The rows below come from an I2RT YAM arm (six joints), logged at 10 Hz.
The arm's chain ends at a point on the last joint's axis. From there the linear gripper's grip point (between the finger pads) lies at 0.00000 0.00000 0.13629 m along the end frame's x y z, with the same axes.
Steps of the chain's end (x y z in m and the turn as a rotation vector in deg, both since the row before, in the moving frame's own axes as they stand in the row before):
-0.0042 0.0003 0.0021 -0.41 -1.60 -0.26
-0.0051 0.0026 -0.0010 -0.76 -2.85 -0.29
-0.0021 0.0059 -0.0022 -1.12 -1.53 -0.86
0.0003 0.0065 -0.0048 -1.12 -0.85 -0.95
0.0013 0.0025 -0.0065 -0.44 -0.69 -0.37
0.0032 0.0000 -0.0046 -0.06 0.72 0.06
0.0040 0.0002 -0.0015 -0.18 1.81 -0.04
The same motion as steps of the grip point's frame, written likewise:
-0.0080 0.0013 0.0020 -0.41 -1.60 -0.26
-0.0119 0.0044 -0.0012 -0.76 -2.85 -0.29
-0.0057 0.0086 -0.0023 -1.12 -1.53 -0.86
-0.0017 0.0092 -0.0048 -1.12 -0.85 -0.95
-0.0003 0.0036 -0.0065 -0.44 -0.69 -0.37
0.0049 0.0001 -0.0046 -0.06 0.72 0.06
0.0083 0.0006 -0.0016 -0.18 1.81 -0.04

